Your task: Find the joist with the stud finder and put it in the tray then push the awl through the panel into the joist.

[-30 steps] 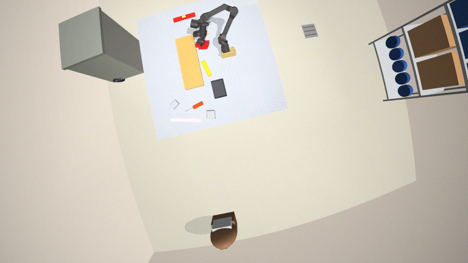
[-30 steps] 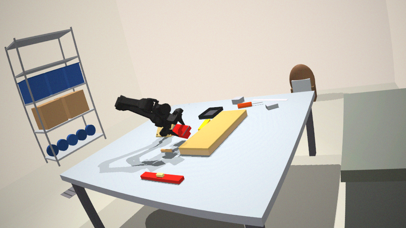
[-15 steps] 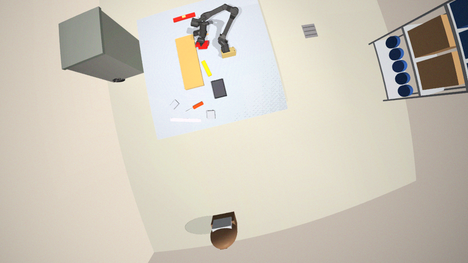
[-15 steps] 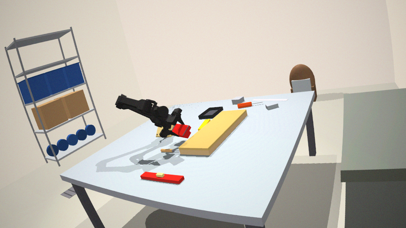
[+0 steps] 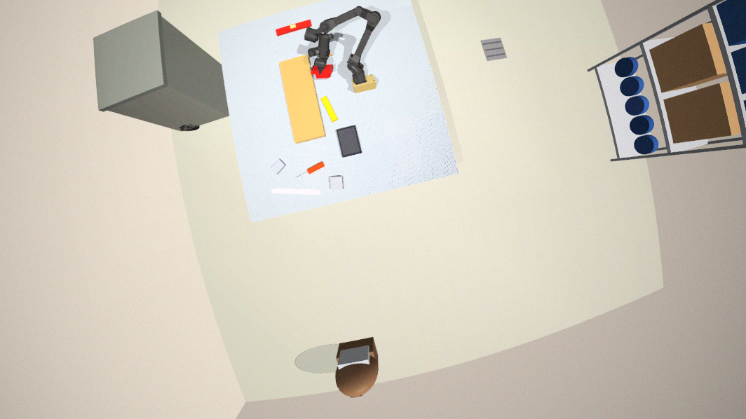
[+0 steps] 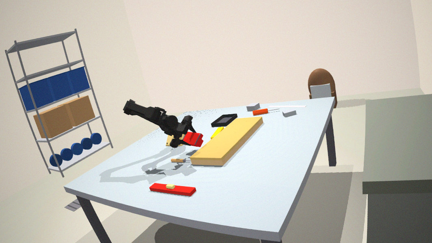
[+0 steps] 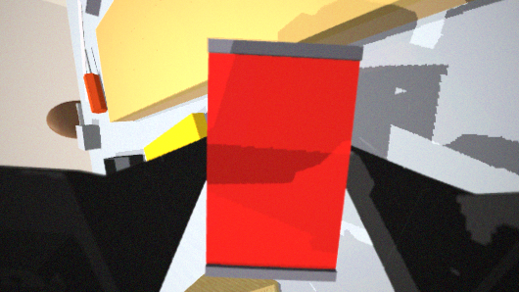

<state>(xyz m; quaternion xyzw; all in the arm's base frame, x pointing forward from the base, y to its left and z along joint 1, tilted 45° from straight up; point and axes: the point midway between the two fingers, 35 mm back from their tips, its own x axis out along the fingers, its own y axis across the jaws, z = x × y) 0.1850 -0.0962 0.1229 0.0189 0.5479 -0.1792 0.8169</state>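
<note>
Now: the awl 120 mm to the right of my gripper tip, 60 mm below it and 20 mm behind it. Also, from my gripper tip: red stud finder (20 mm to the left, 20 mm below, 20 mm behind); yellow block (220 mm to the left, 60 mm below, 30 mm ahead); red level (390 mm to the right, 90 mm ahead, 50 mm below).
</note>
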